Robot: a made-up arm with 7 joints.
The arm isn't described. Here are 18 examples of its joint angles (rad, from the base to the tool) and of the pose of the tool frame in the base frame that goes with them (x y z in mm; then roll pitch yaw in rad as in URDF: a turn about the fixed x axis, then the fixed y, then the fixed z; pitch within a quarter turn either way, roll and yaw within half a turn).
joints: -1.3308 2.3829 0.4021 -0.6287 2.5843 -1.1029 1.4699
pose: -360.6 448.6 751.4 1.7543 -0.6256 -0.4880
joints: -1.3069 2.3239 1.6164 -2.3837 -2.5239 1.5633 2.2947
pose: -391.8 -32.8 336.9 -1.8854 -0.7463 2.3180
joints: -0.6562 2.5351 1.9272 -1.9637 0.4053 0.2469 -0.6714
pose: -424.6 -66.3 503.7 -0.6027 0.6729 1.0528
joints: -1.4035 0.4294 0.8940 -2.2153 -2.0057 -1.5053 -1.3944
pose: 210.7 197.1 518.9 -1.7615 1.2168 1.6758
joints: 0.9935 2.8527 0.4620 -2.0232 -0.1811 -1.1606 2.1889
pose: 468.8 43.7 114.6 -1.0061 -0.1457 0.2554
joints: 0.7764 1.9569 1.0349 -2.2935 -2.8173 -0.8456 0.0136
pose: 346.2 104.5 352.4 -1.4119 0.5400 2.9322
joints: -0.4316 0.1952 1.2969 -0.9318 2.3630 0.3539 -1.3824
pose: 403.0 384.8 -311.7 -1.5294 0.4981 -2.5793
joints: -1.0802 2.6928 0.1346 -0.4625 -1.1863 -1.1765 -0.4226
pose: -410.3 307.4 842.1 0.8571 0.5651 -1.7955
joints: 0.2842 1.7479 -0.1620 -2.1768 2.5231 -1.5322 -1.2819
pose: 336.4 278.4 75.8 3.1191 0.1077 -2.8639
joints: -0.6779 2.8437 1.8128 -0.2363 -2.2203 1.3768 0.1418
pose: -411.0 146.8 851.4 -2.5944 -0.6062 -0.4345
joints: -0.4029 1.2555 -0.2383 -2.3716 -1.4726 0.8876 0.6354
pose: 342.3 105.8 208.4 1.8560 0.6798 2.9923
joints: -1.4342 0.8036 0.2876 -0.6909 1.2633 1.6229 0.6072
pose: 623.5 337.8 516.9 -1.3398 0.1572 1.9729
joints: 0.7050 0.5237 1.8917 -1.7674 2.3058 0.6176 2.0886
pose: -335.5 480.3 239.2 0.8051 0.7347 -1.6559
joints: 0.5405 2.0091 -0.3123 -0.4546 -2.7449 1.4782 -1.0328
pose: 108.5 750.0 398.5 -2.0939 -0.4045 2.3382
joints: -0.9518 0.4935 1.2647 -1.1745 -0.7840 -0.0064 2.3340
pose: 512.4 480.2 193.0 -0.3174 0.9098 -1.6636
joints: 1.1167 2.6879 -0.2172 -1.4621 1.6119 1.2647 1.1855
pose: 441.3 417.0 137.5 2.2161 -0.6986 -0.8934
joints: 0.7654 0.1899 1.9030 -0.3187 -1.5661 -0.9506 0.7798
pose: -624.3 203.8 -296.8 -2.5414 -1.1527 -2.6491
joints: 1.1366 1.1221 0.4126 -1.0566 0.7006 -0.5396 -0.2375
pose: -204.2 687.7 2.4 2.3370 -0.8312 -2.4123
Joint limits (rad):
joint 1: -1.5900..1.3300
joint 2: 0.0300..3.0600
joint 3: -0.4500..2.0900
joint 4: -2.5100..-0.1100
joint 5: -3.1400..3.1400
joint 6: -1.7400..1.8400
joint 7: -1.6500..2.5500
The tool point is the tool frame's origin. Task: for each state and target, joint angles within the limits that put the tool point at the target. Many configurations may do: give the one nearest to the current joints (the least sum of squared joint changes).
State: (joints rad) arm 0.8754 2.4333 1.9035 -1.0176 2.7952 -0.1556 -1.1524
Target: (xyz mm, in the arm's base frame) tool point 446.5 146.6 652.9
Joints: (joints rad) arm 1.0141 2.3016 1.8137 -1.4955 2.8532 -0.1490 -1.1224
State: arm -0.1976 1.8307 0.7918 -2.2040 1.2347 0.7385 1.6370
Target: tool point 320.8 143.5 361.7
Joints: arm 0.2168 1.9151 0.3815 -2.2926 1.2119 0.7249 1.6482
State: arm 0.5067 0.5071 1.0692 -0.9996 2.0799 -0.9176 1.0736
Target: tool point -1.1 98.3 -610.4
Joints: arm 0.0937 0.0300 0.7987 -0.1756 2.0420 -1.0496 0.9342
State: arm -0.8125 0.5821 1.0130 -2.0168 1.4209 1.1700 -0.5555
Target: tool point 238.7 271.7 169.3
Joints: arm -0.5635 0.1208 1.0539 -2.5008 1.3699 1.1641 -0.5029
